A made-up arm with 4 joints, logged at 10 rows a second.
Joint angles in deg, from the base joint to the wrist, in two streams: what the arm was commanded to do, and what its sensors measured. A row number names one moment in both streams.
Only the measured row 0 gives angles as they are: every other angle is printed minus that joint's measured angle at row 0.
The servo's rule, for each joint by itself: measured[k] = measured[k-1] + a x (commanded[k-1-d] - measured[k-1]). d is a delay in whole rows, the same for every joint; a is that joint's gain. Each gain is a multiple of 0.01, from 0.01 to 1. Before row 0 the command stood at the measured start. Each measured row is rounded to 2 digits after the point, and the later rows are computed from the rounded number. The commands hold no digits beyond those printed.
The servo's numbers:
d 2
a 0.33 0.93 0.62 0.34
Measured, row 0:
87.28 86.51 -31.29 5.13
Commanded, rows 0 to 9:
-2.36 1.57 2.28 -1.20
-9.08 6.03 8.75 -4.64
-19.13 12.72 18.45 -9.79
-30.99 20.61 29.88 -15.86
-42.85 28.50 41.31 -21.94
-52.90 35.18 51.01 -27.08
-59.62 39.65 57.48 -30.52
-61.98 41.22 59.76 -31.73
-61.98 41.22 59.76 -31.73
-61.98 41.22 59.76 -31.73
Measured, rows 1 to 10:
0.00 0.00 0.00 0.00
0.00 0.00 0.00 0.00
-0.78 1.46 1.41 -0.41
-3.52 5.71 5.96 -1.85
-8.67 12.23 13.70 -4.55
-16.04 20.02 23.73 -8.40
-24.89 27.91 34.63 -13.00
-34.13 34.67 44.79 -17.79
-42.54 39.30 52.66 -22.12
-48.96 41.09 57.06 -25.39

